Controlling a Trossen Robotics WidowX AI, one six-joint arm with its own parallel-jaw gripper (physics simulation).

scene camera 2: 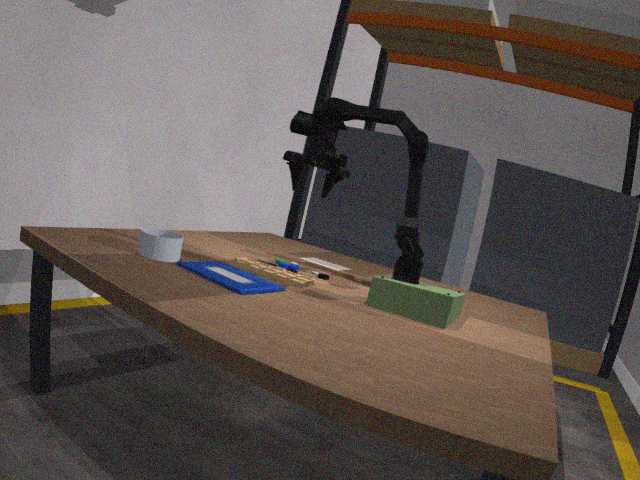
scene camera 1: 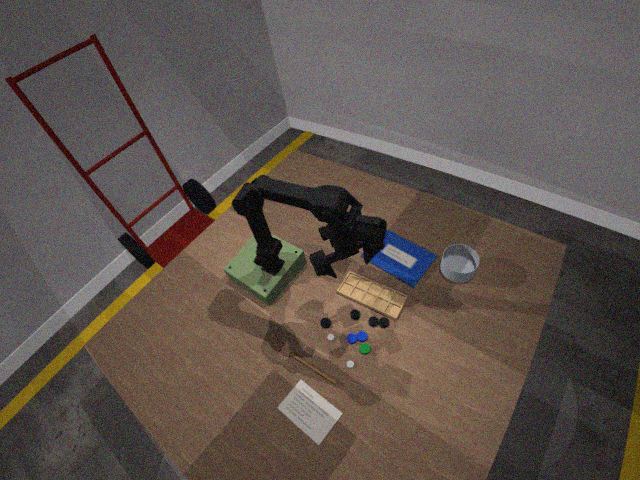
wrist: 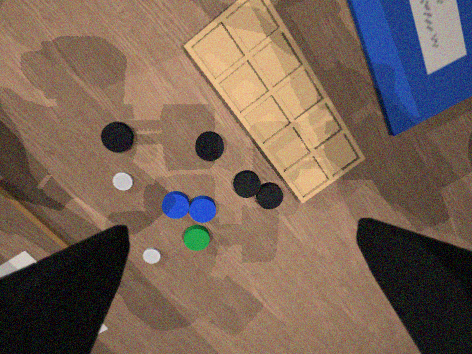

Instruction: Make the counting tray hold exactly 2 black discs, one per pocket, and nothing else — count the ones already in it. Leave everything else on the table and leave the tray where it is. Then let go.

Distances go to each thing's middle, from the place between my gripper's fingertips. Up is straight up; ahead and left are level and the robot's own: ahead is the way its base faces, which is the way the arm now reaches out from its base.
Labels:
The tan counting tray [scene camera 1: 371, 294] is 220 mm below my hand, 70 mm to the left of it and 30 mm ahead of it. Also, from my hand: grey bowl [scene camera 2: 161, 245]: 290 mm to the left, 250 mm ahead, 200 mm below.

